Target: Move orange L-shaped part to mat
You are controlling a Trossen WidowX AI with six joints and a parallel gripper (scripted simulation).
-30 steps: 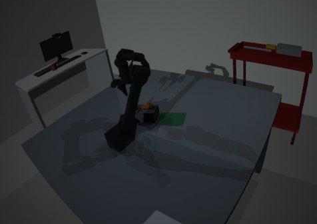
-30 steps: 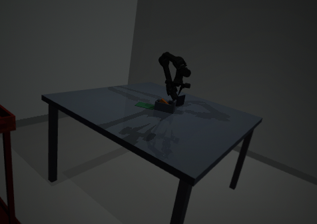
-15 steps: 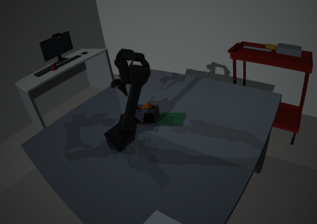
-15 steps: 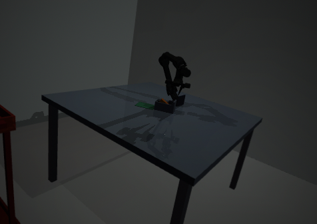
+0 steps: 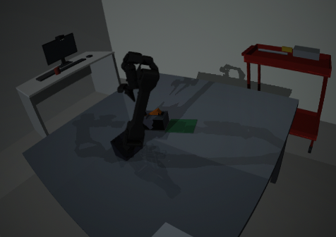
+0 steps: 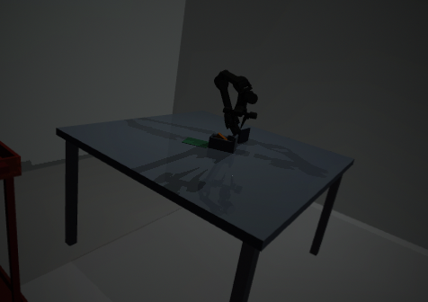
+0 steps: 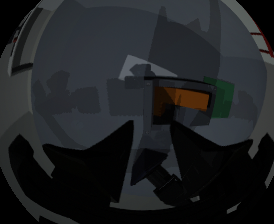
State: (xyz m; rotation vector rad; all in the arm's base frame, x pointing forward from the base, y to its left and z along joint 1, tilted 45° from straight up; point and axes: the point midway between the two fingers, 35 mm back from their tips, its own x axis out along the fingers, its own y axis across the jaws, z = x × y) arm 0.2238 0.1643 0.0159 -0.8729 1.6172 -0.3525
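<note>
Now: gripper tip 10 mm short of the orange L-shaped part, 50 mm to the left of it and 100 mm above it. Also, from my gripper tip: green mat: 70 mm ahead, 210 mm to the right, 160 mm below.
</note>
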